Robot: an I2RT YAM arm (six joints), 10 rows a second.
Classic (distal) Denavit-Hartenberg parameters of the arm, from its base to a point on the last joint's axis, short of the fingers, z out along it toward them. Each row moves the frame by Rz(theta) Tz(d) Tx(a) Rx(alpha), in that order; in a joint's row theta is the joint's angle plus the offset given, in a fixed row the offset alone. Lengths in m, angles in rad.
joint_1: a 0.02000; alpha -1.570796; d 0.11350; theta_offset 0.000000
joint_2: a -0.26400; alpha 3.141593; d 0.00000; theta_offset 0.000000
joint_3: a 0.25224; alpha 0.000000; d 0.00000; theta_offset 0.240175
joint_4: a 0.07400; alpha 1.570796; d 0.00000; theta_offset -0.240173
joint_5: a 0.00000; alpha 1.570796; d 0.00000; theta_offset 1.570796
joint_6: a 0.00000; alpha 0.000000; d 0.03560; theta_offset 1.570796
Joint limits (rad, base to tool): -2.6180..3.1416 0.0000..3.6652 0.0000..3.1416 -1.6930..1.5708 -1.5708..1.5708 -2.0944..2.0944
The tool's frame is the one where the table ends.
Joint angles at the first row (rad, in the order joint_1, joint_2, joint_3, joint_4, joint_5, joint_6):
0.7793, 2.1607, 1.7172, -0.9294, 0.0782, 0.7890
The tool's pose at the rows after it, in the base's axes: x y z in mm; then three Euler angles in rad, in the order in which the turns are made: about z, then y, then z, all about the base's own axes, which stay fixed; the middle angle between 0 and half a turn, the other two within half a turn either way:
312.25 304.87 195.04 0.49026 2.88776 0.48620
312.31 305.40 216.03 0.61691 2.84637 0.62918
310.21 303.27 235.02 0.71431 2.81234 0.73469
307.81 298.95 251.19 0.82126 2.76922 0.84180
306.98 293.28 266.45 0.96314 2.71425 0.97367
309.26 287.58 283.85 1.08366 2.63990 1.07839
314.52 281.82 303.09 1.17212 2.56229 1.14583
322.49 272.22 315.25 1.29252 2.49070 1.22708
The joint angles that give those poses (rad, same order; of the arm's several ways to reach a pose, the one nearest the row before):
0.7794, 2.1312, 1.7485, -0.9447, 0.0726, 0.7745
0.7777, 2.1024, 1.7824, -0.9586, 0.0431, 0.7591
0.7752, 2.0695, 1.8031, -0.9754, 0.0131, 0.7526
0.7686, 2.0303, 1.8028, -0.9718, -0.0266, 0.7531
0.7550, 1.9928, 1.8007, -0.9604, -0.0900, 0.7636
0.7355, 1.9635, 1.8163, -0.9467, -0.1624, 0.7803
0.7112, 1.9486, 1.8582, -0.9449, -0.2326, 0.8016
0.6742, 1.9399, 1.8829, -0.9387, -0.3238, 0.8362

